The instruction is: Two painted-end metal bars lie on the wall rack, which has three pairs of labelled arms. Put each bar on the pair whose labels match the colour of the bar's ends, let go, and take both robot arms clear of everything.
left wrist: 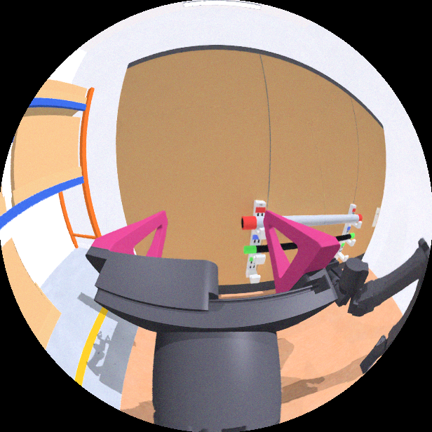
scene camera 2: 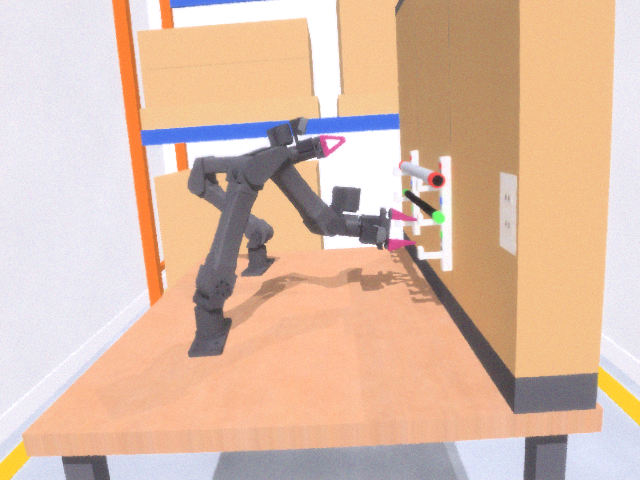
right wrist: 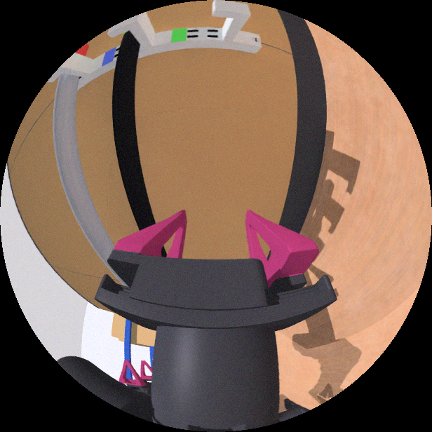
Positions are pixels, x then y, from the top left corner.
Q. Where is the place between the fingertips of the right gripper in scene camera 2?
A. At 417, 231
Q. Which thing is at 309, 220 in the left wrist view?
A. A thick grey bar.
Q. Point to a dark base strip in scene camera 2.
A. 504, 380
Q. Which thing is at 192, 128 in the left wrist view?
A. A tan wall panel.
